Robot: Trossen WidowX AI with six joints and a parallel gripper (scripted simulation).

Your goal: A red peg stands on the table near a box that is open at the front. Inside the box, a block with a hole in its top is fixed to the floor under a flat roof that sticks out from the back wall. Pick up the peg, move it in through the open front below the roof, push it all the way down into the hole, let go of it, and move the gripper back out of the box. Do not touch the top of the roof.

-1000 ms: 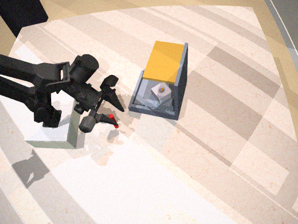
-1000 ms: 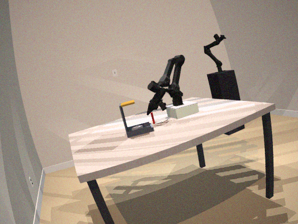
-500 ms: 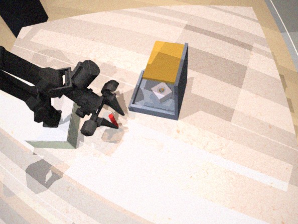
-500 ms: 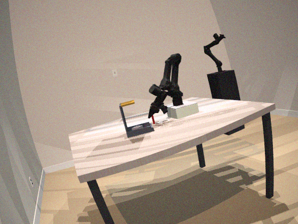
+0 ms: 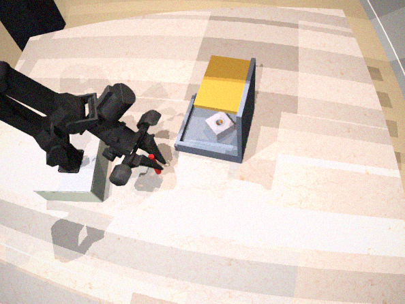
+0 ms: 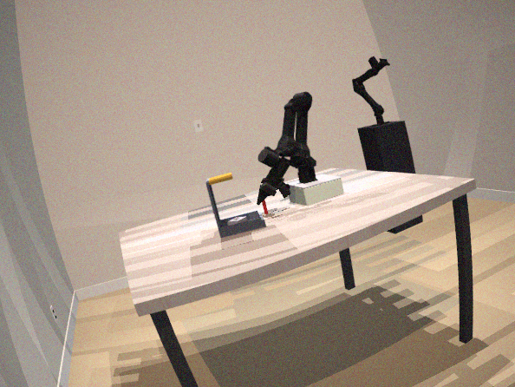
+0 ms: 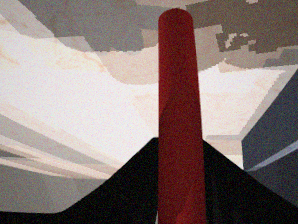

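My gripper tip is now 19 cm short of the box back wall, 11 cm to the right of it and 6 cm below it. The rest, counted from my gripper tip: roof 15 cm above, 14 cm ahead, 12 cm to the left; red peg 2 cm behind, 1 cm to the left, 1 cm below.
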